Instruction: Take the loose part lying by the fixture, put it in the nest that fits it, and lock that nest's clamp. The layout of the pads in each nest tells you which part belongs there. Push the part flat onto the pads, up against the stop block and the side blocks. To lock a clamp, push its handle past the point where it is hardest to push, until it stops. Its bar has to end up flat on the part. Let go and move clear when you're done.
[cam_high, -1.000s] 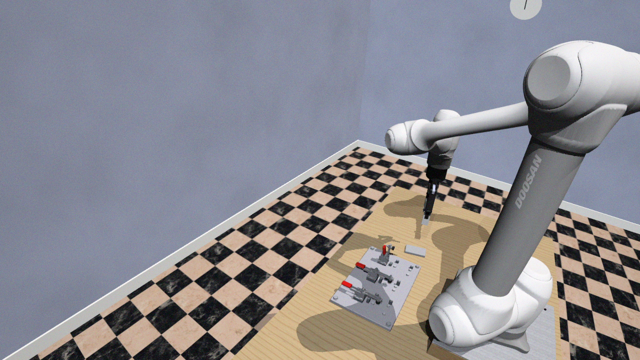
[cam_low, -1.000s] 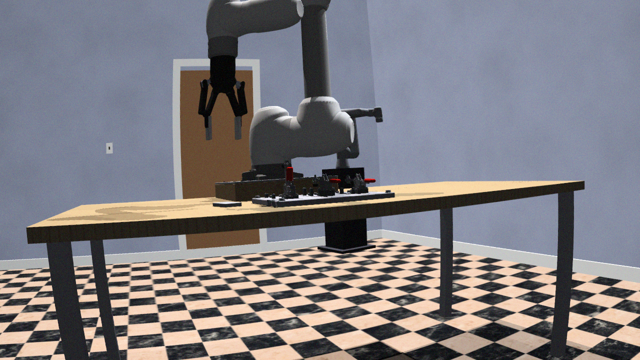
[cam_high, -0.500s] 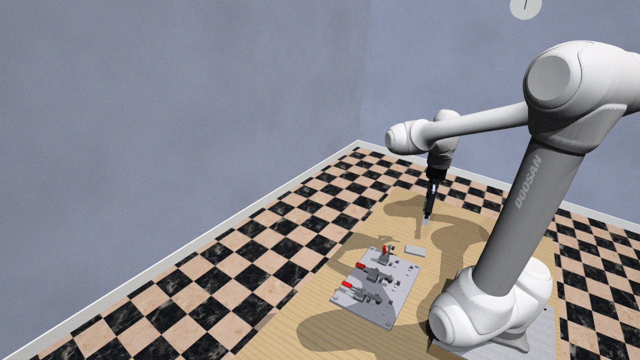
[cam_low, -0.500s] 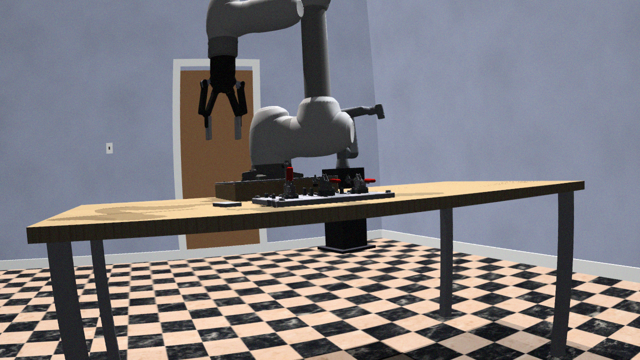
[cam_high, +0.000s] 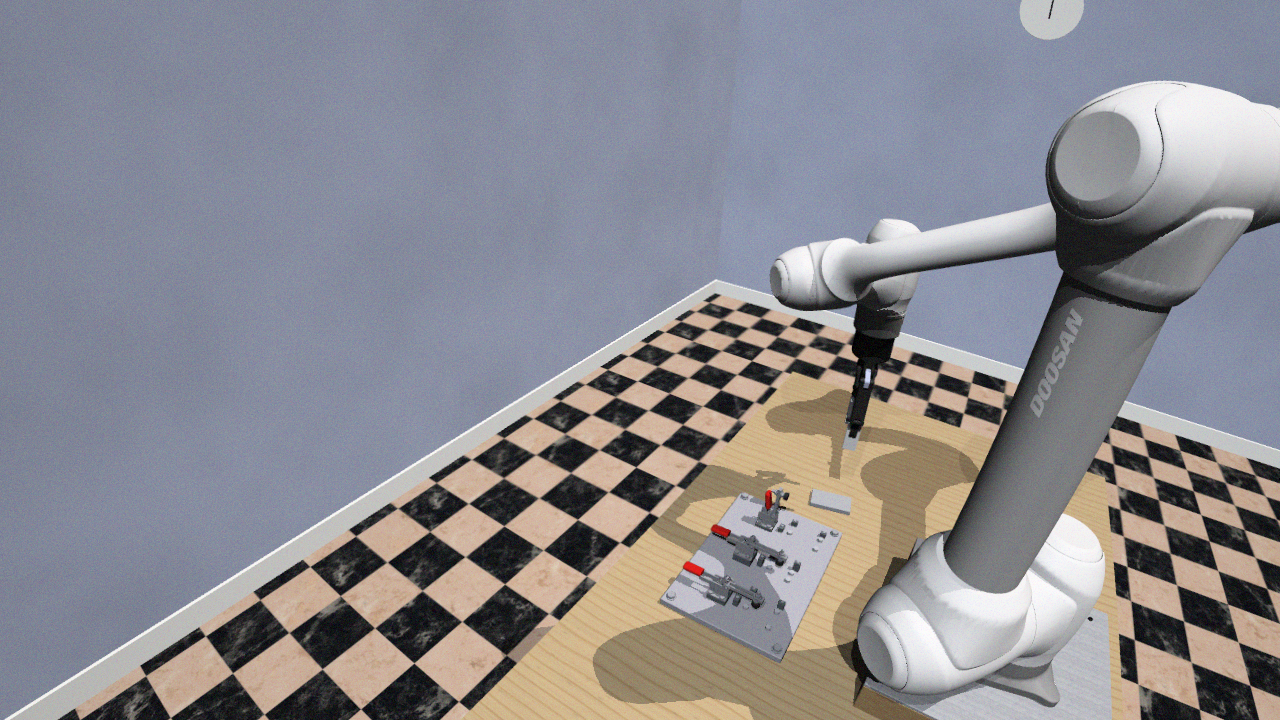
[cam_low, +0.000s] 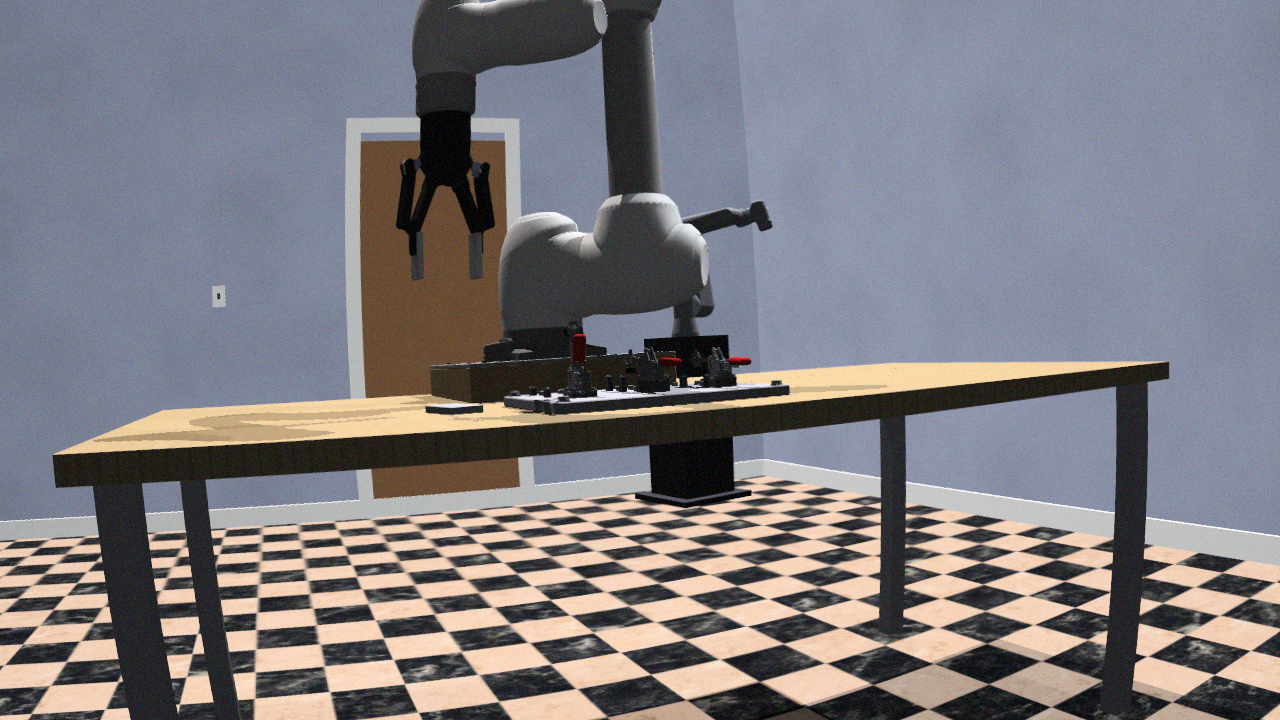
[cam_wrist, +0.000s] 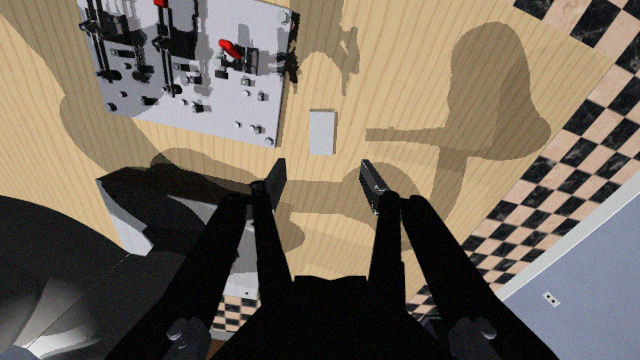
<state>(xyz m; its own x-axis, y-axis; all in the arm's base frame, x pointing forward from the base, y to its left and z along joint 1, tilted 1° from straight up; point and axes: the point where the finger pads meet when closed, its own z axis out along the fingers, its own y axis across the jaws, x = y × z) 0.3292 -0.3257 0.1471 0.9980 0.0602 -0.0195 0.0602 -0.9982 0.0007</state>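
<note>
My hand is 21 cm above the flat grey part. From my hand the other things lie so: grey fixture plate 25 cm to the left, 21 cm below, 11 cm ahead.
</note>
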